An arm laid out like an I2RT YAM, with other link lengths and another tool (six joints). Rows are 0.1 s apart.
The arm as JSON. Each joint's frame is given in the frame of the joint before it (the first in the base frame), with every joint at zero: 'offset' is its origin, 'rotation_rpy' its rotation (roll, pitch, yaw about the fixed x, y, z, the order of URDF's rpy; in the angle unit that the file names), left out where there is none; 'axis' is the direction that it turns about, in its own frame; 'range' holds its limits. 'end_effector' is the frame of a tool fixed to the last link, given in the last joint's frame.
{
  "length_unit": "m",
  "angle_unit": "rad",
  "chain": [
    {
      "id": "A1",
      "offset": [
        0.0,
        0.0,
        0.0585
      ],
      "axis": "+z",
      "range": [
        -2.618,
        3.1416
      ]
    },
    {
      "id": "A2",
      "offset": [
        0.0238,
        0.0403,
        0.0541
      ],
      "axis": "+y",
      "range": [
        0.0,
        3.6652
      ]
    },
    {
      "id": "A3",
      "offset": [
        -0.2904,
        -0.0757,
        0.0
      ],
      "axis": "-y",
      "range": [
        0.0,
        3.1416
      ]
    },
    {
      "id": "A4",
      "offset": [
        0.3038,
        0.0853,
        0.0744
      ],
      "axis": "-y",
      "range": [
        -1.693,
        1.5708
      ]
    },
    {
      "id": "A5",
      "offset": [
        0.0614,
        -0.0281,
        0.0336
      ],
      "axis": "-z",
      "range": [
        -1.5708,
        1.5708
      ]
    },
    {
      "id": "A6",
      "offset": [
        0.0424,
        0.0,
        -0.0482
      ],
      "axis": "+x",
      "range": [
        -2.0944,
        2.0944
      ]
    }
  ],
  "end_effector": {
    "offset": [
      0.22,
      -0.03,
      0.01
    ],
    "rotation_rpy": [
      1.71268,
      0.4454,
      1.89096
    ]
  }
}
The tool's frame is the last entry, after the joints.
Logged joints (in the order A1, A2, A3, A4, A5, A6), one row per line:
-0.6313, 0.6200, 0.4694, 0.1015, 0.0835, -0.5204
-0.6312, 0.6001, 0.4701, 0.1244, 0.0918, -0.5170
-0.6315, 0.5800, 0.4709, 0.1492, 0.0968, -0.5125
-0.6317, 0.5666, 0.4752, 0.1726, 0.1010, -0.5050
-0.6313, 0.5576, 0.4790, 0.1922, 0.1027, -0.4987
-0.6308, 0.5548, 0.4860, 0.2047, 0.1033, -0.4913
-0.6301, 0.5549, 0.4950, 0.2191, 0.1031, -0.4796
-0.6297, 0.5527, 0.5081, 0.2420, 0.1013, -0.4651
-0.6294, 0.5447, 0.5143, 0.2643, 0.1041, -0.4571
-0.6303, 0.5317, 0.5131, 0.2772, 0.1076, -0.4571
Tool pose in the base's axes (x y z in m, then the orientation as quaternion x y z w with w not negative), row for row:
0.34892, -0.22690, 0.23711, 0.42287, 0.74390, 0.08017, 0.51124
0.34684, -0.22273, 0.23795, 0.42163, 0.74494, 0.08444, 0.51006
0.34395, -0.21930, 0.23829, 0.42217, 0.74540, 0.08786, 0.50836
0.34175, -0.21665, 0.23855, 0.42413, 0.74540, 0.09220, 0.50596
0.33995, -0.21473, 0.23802, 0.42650, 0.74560, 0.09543, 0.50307
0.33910, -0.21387, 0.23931, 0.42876, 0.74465, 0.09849, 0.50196
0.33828, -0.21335, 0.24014, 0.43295, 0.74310, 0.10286, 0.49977
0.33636, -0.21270, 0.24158, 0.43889, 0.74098, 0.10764, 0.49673
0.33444, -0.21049, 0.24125, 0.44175, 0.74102, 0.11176, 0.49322
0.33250, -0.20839, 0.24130, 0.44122, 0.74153, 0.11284, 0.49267
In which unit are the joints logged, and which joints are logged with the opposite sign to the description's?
The joints are logged in radians. Opposite sign: A4, A5.
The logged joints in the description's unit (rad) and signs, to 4 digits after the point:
-0.6313, 0.6200, 0.4694, -0.1015, -0.0835, -0.5204
-0.6312, 0.6001, 0.4701, -0.1244, -0.0918, -0.5170
-0.6315, 0.5800, 0.4709, -0.1492, -0.0968, -0.5125
-0.6317, 0.5666, 0.4752, -0.1726, -0.1010, -0.5050
-0.6313, 0.5576, 0.4790, -0.1922, -0.1027, -0.4987
-0.6308, 0.5548, 0.4860, -0.2047, -0.1033, -0.4913
-0.6301, 0.5549, 0.4950, -0.2191, -0.1031, -0.4796
-0.6297, 0.5527, 0.5081, -0.2420, -0.1013, -0.4651
-0.6294, 0.5447, 0.5143, -0.2643, -0.1041, -0.4571
-0.6303, 0.5317, 0.5131, -0.2772, -0.1076, -0.4571

